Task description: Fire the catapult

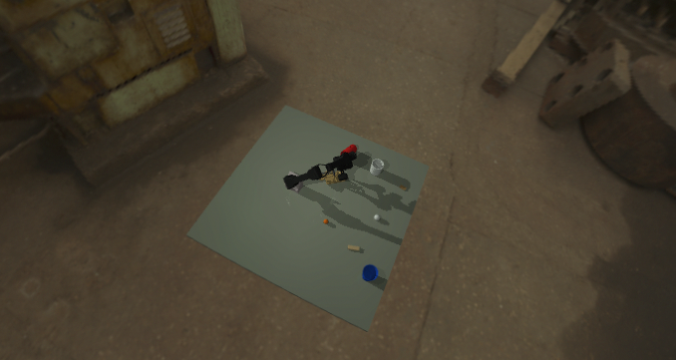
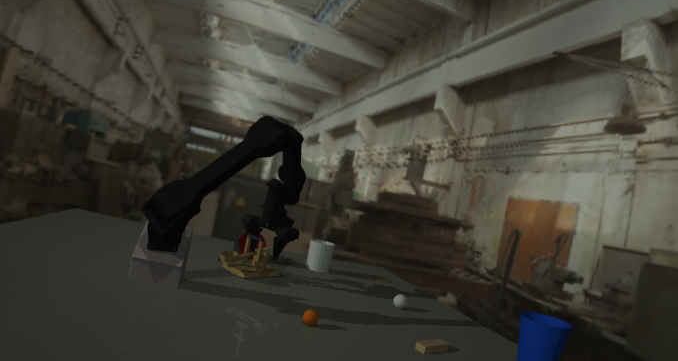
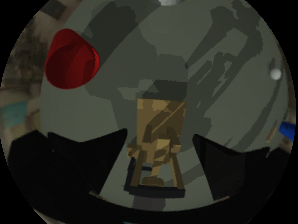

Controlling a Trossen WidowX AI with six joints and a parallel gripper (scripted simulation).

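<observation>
Now: the orange ball 360 mm to the right of my gripper tip, 50 mm ahead of it and 40 mm below it. Also, from my gripper tip: white mug 230 mm ahead, 180 mm to the left, 30 mm below; white ball 370 mm ahead, 190 mm to the right, 30 mm below; catapult 60 mm behind, 30 mm to the right.
</observation>
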